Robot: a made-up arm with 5 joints. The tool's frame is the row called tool.
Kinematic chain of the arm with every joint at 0, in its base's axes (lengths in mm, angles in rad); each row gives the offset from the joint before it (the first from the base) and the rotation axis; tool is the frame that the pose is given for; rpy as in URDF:
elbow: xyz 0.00 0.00 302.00 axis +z
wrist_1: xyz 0.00 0.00 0.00 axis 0 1 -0.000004
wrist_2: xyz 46.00 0.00 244.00 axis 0 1 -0.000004
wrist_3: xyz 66.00 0.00 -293.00 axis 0 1 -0.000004
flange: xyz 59.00 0.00 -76.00 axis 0 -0.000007 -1
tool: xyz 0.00 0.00 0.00 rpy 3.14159 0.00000 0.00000
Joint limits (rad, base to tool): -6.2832..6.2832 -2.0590..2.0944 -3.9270..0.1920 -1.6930..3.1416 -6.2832..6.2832
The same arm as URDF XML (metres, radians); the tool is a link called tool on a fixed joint. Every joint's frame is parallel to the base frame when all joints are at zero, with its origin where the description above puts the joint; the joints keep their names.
<robot name="arm">
<link name="base"/>
<link name="link1"/>
<link name="link2"/>
<link name="link3"/>
<link name="link4"/>
<link name="link5"/>
<link name="tool"/>
<joint name="elbow" type="revolute"><parent link="base"/><child link="link1"/><origin xyz="0.0000 0.0000 0.3020" rpy="0.0000 0.0000 0.0000"/><axis xyz="0 0 1"/><limit lower="-6.2832" upper="6.2832"/></joint>
<joint name="wrist_1" type="revolute"><parent link="link1"/><child link="link2"/><origin xyz="0.0000 0.0000 0.0000" rpy="0.0000 0.0000 0.0000"/><axis xyz="0 1 0"/><limit lower="-2.0590" upper="2.0944"/></joint>
<joint name="wrist_2" type="revolute"><parent link="link2"/><child link="link3"/><origin xyz="0.0460 0.0000 0.2440" rpy="0.0000 0.0000 0.0000"/><axis xyz="0 1 0"/><limit lower="-3.9270" upper="0.1920"/></joint>
<joint name="wrist_3" type="revolute"><parent link="link3"/><child link="link4"/><origin xyz="0.0660 0.0000 -0.2930" rpy="0.0000 0.0000 0.0000"/><axis xyz="0 1 0"/><limit lower="-1.6930" upper="3.1416"/></joint>
<joint name="flange" type="revolute"><parent link="link4"/><child link="link5"/><origin xyz="0.0590 0.0000 -0.0760" rpy="0.0000 0.0000 0.0000"/><axis xyz="0 0 -1"/><limit lower="-6.2832" upper="6.2832"/></joint>
<joint name="tool_fixed" type="fixed"><parent link="link5"/><child link="tool"/><origin xyz="0.0000 0.0000 0.0000" rpy="3.1416 0.0000 0.0000"/></joint>
</robot>

